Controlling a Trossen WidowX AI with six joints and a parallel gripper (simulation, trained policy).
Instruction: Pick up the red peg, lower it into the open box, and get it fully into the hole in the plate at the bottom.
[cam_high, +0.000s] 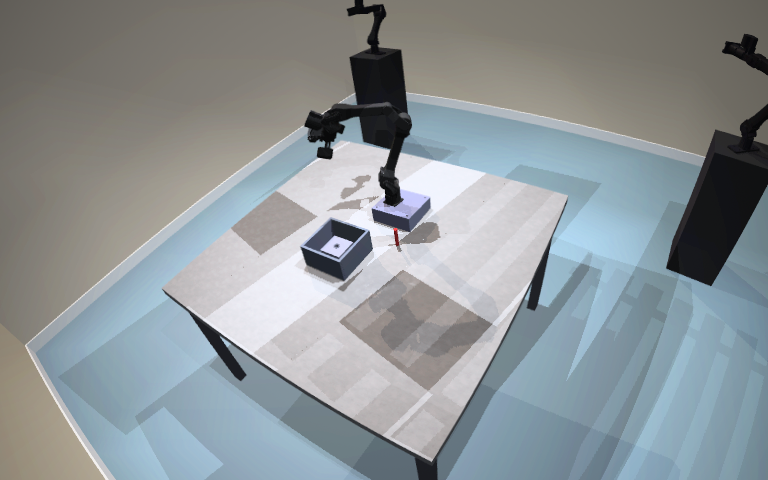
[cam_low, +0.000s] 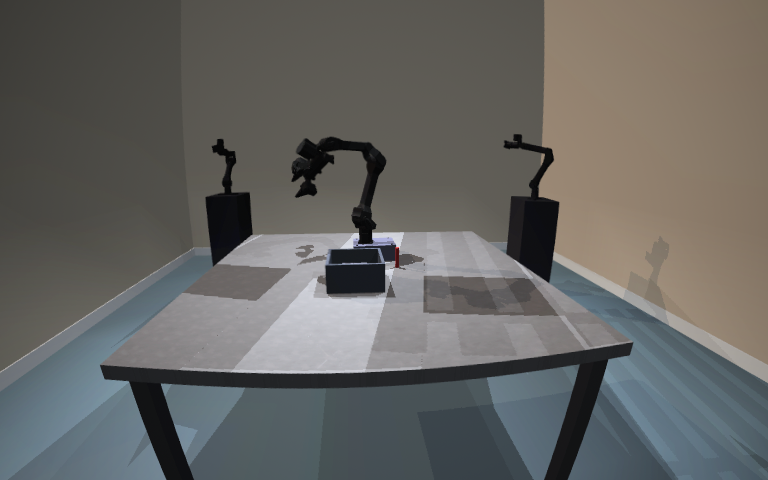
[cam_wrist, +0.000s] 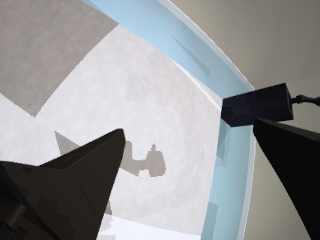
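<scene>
Now: gripper tip 43 cm to the right of the red peg, 26 cm above it and 10 cm short of it. Round my gripper tip: light plate: 28 cm to the left, 28 cm ahead, 26 cm below; then dark blue box: 28 cm to the left, 28 cm ahead, 27 cm below.
</scene>
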